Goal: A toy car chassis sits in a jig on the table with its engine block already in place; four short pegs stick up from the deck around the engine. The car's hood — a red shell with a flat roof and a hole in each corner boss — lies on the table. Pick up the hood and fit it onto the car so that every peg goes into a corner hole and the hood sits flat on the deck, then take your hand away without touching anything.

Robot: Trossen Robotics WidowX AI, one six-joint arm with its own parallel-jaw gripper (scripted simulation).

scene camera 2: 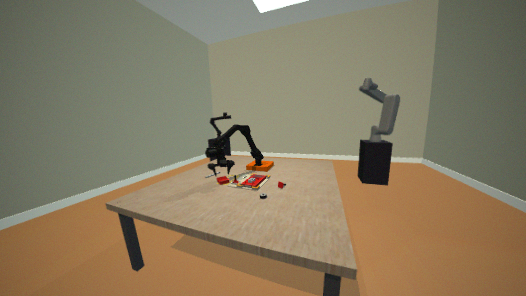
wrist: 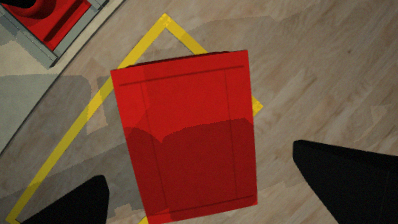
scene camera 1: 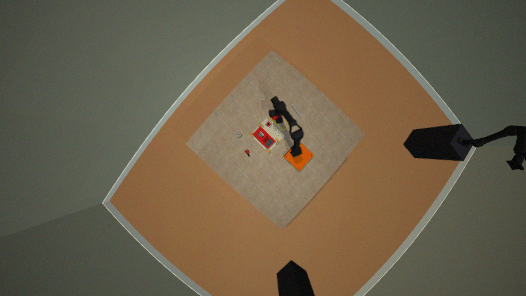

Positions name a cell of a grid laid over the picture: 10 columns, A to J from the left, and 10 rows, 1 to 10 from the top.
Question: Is the gripper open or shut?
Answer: Open.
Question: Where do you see a red hood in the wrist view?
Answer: E6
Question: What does the gripper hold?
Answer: Nothing.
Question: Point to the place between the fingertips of the gripper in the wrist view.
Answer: F8
